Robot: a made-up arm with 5 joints.
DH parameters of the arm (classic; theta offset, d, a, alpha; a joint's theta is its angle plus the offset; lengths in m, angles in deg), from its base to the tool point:
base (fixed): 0 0.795 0.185 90
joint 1: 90 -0.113 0.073 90
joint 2: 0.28 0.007 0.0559 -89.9
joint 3: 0 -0.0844 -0.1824 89.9
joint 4: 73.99 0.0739 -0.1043 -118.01
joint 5: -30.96 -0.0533 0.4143 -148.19
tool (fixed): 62.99 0.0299 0 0
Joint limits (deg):
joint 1: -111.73..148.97
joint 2: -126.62..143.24
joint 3: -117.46..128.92
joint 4: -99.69..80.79
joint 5: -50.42..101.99
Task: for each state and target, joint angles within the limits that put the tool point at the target. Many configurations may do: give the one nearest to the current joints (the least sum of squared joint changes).
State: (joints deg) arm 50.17 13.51 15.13 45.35 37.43
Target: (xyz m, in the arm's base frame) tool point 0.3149 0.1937 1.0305
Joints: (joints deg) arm 110.41 65.40 19.37 50.46 33.88
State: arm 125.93 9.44 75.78 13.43 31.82
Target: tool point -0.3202 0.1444 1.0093
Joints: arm 107.21 -25.46 77.69 28.70 -9.74
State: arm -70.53 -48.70 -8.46 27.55 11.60
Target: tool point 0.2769 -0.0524 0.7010
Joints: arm -78.57 -9.28 -44.34 -11.59 25.41
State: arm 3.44 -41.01 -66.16 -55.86 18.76
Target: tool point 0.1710 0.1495 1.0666
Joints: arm 12.93 -0.88 -55.07 -28.11 62.27
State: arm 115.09 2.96 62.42 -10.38 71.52
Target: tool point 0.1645 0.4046 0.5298
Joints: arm 126.78 32.60 21.39 -44.83 101.99
